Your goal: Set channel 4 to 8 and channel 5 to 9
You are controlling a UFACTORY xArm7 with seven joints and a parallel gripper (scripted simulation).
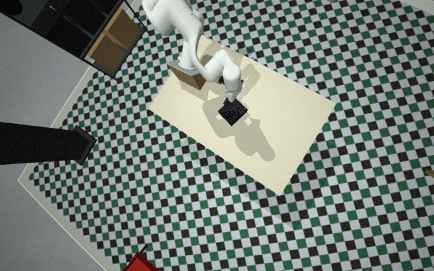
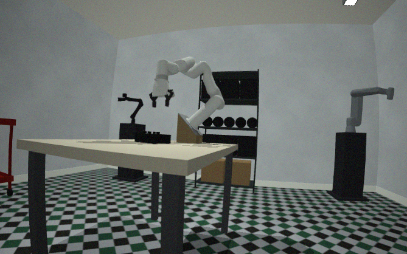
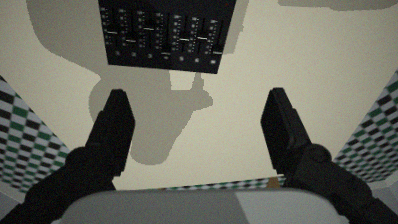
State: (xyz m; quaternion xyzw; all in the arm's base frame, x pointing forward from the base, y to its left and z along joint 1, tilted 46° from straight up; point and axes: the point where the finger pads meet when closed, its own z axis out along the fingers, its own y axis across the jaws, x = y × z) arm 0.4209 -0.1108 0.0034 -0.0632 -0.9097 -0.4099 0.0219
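Right now my hand is 50 mm short of the channel 4 fader cap, 40 mm to the left of it and 160 mm above it. Round my hand: channel 1 cap (10 mm ahead, 100 mm to the right, 160 mm below); then channel 5 fader cap (30 mm ahead, 10 mm to the right, 160 mm below); then channel 3 fader cap (10 mm ahead, 50 mm to the right, 160 mm below).
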